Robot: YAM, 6 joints.
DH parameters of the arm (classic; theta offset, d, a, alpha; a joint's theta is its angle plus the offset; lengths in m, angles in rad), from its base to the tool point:
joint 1: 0 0.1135 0.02 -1.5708
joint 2: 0 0 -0.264 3.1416
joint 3: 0.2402 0 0.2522 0
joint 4: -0.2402 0 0.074 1.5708
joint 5: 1.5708 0 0 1.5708
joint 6: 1.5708 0.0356 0 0
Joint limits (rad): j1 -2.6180..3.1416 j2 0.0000..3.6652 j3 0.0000..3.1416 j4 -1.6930..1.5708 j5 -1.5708..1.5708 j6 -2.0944..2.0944
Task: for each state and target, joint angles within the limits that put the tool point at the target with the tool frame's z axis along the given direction. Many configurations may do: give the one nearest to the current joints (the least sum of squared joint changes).
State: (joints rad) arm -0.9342 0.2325 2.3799 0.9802 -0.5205 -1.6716
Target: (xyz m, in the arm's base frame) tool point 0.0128 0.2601 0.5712 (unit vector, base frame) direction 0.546 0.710 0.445
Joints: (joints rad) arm -1.5425 0.6083 1.8435 1.3364 -0.6014 -1.6716
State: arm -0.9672 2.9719 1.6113 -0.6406 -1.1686 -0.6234
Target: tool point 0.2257 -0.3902 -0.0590 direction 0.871 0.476 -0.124
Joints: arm -1.1247 2.9463 2.0623 -1.0952 -1.4353 -0.6234
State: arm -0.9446 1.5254 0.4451 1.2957 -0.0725 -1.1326
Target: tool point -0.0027 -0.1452 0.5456 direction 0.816 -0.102 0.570
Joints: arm -1.7913 1.1868 1.3275 1.5678 -0.9581 -1.1326
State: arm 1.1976 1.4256 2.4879 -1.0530 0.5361 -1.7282
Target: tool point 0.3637 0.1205 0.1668 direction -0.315 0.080 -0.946
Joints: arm 0.3041 2.1694 1.6886 -1.3745 -0.1714 -1.7282
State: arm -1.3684 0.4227 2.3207 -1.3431 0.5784 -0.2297
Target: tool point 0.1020 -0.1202 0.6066 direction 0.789 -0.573 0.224
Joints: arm -0.9333 1.2187 2.0384 -0.5834 -0.2972 -0.2297
